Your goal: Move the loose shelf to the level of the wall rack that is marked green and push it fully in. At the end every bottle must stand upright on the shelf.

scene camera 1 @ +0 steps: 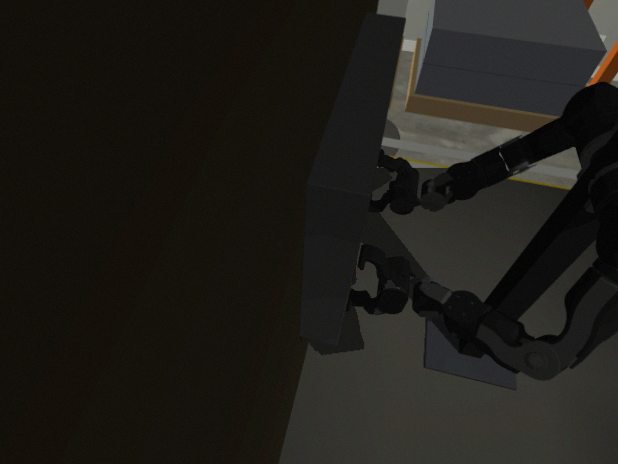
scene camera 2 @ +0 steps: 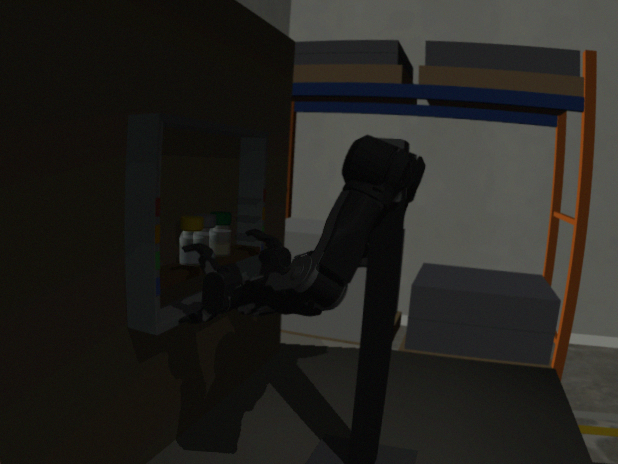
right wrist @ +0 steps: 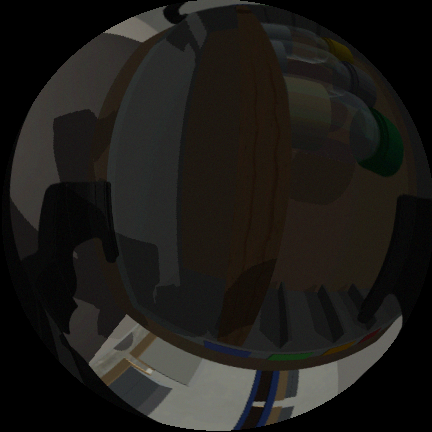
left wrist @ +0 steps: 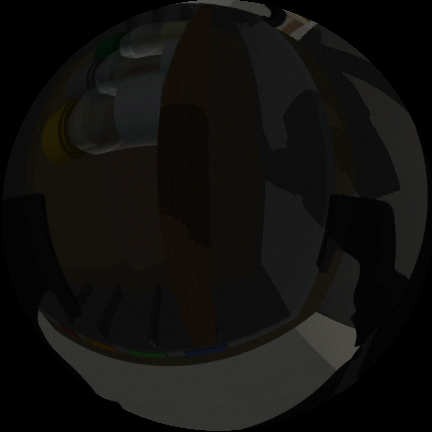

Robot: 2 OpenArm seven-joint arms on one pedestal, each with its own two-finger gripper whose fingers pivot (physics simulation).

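The loose shelf (scene camera 2: pixel 235 254) (left wrist: pixel 185 130) (right wrist: pixel 262 130) lies level in the wall rack (scene camera 1: pixel 340 150) (scene camera 2: pixel 142 225), by the blue mark (left wrist: pixel 206 350) (right wrist: pixel 227 348), one below the green mark (scene camera 2: pixel 158 260) (left wrist: pixel 147 354) (right wrist: pixel 290 356). Three bottles stand upright on it: yellow-capped (scene camera 2: pixel 189 245) (left wrist: pixel 95 125), grey-capped (scene camera 2: pixel 201 237) (left wrist: pixel 115 75) and green-capped (scene camera 2: pixel 220 241) (right wrist: pixel 345 125). My left gripper (scene camera 1: pixel 357 281) (scene camera 2: pixel 185 284) (left wrist: pixel 199 295) and right gripper (scene camera 1: pixel 377 181) (right wrist: pixel 237 290) are open and empty at the rack's front, fingers above and below the shelf's front edge. The rack hides the shelf in scene camera 1.
The rack's bottom board (left wrist: pixel 295 215) (right wrist: pixel 145 190) lies below the shelf, close to the lower fingers. Slot ribs (left wrist: pixel 155 315) (right wrist: pixel 281 320) line the side walls. Grey boxes (scene camera 1: pixel 505 65) (scene camera 2: pixel 482 310) and an orange-posted storage rack (scene camera 2: pixel 582 225) stand behind the robot's pedestal (scene camera 2: pixel 377 325).
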